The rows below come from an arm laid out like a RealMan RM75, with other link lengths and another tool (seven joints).
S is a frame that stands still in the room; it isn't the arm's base.
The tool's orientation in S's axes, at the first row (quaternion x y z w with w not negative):
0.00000, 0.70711, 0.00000, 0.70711
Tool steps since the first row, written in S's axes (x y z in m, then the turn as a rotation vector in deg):
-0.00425, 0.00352, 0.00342, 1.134, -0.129, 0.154
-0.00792, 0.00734, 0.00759, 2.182, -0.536, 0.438
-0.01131, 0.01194, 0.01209, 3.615, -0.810, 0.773
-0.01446, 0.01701, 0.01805, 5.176, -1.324, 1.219
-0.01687, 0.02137, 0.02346, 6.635, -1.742, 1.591
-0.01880, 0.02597, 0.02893, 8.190, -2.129, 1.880
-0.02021, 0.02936, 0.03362, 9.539, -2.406, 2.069
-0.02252, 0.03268, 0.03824, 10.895, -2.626, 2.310
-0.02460, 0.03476, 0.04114, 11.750, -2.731, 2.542
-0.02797, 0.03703, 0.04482, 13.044, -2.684, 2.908
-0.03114, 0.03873, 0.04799, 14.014, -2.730, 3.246
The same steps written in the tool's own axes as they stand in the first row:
-0.00342, 0.00352, -0.00425, -0.154, -0.129, 1.134
-0.00759, 0.00734, -0.00792, -0.438, -0.536, 2.182
-0.01209, 0.01194, -0.01131, -0.773, -0.810, 3.615
-0.01805, 0.01701, -0.01446, -1.219, -1.324, 5.176
-0.02346, 0.02137, -0.01687, -1.591, -1.742, 6.635
-0.02893, 0.02597, -0.01880, -1.880, -2.129, 8.190
-0.03362, 0.02936, -0.02021, -2.069, -2.406, 9.539
-0.03824, 0.03268, -0.02252, -2.310, -2.626, 10.895
-0.04114, 0.03476, -0.02460, -2.542, -2.731, 11.750
-0.04482, 0.03703, -0.02797, -2.908, -2.684, 13.044
-0.04799, 0.03873, -0.03114, -3.246, -2.730, 14.014

